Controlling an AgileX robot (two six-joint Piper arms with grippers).
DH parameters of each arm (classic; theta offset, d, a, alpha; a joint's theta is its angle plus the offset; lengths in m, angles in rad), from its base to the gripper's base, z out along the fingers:
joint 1: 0 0.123 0 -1.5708
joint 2: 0.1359 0 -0.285 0
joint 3: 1.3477 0 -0.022 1.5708
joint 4: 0 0.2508 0 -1.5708
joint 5: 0 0 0.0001 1.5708
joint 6: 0 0.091 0 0
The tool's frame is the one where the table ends.
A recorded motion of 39 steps. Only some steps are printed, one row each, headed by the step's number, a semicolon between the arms.
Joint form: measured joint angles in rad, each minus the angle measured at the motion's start. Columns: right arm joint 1, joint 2, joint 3, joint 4, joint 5, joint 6; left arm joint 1, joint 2, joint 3, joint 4, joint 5, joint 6.
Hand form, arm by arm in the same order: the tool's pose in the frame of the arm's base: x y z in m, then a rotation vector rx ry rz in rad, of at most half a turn. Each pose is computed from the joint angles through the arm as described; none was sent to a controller.
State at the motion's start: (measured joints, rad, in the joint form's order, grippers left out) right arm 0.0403 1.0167 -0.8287 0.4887 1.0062 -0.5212; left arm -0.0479 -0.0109 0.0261 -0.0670 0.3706 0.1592
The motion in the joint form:
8: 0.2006 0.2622 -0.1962 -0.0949 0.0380 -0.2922; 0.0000 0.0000 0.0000 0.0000 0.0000 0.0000
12: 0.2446 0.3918 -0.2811 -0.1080 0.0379 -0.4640; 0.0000 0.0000 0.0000 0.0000 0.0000 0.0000
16: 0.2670 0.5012 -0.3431 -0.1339 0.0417 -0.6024; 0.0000 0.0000 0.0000 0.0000 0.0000 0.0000
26: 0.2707 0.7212 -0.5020 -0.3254 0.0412 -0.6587; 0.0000 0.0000 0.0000 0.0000 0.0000 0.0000
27: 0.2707 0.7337 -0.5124 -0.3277 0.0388 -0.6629; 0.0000 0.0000 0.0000 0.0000 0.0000 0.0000
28: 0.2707 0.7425 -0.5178 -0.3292 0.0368 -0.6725; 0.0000 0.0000 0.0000 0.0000 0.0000 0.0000
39: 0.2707 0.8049 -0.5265 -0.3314 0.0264 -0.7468; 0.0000 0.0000 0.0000 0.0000 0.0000 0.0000
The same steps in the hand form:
8: 0.2255 0.0865 0.3053 -1.1834 2.3984 0.3511; 0.0526 -0.0047 0.1717 0.1517 1.8624 0.0111
12: 0.2524 0.1044 0.2957 -1.4504 2.2890 0.3147; 0.0526 -0.0047 0.1717 0.1517 1.8624 0.0111
16: 0.2744 0.1158 0.2810 -1.6619 2.2014 0.2773; 0.0526 -0.0047 0.1717 0.1517 1.8624 0.0111
26: 0.3280 0.1189 0.2489 -1.8902 2.1912 0.0727; 0.0526 -0.0047 0.1717 0.1517 1.8624 0.0111
27: 0.3312 0.1197 0.2472 -1.8959 2.1871 0.0688; 0.0526 -0.0047 0.1717 0.1517 1.8624 0.0111
28: 0.3332 0.1202 0.2456 -1.9078 2.1791 0.0659; 0.0526 -0.0047 0.1717 0.1517 1.8624 0.0111
39: 0.3421 0.1228 0.2256 -2.0101 2.1383 0.0770; 0.0526 -0.0047 0.1717 0.1517 1.8624 0.0111

